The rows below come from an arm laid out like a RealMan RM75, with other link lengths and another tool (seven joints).
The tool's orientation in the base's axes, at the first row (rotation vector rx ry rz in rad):
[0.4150 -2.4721 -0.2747]
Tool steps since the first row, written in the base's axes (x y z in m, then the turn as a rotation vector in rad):
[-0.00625 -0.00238 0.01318 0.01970 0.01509 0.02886]
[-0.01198 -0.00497 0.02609 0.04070 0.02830 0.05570]
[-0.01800 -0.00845 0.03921 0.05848 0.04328 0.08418]
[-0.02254 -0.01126 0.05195 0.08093 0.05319 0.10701]
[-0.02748 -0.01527 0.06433 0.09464 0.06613 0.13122]
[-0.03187 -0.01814 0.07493 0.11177 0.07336 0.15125]
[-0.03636 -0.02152 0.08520 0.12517 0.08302 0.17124]
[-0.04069 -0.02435 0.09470 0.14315 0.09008 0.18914]
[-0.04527 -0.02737 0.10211 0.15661 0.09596 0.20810]
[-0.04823 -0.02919 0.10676 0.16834 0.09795 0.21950]
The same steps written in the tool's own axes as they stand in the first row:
[0.01270 0.00303 -0.00691 -0.00494 0.01786 -0.03325]
[0.02494 0.00568 -0.01395 -0.01129 0.03308 -0.06586]
[0.03783 0.00762 -0.02106 -0.01493 0.05116 -0.09767]
[0.04914 0.00974 -0.02870 -0.02336 0.06183 -0.12830]
[0.06100 0.01072 -0.03593 -0.02545 0.07772 -0.15447]
[0.07107 0.01213 -0.04197 -0.03037 0.08630 -0.17995]
[0.08122 0.01299 -0.04773 -0.03332 0.09799 -0.20291]
[0.09064 0.01410 -0.05293 -0.03998 0.10560 -0.22722]
[0.09920 0.01449 -0.05634 -0.04218 0.11347 -0.24977]
[0.10461 0.01482 -0.05843 -0.04574 0.11592 -0.26567]

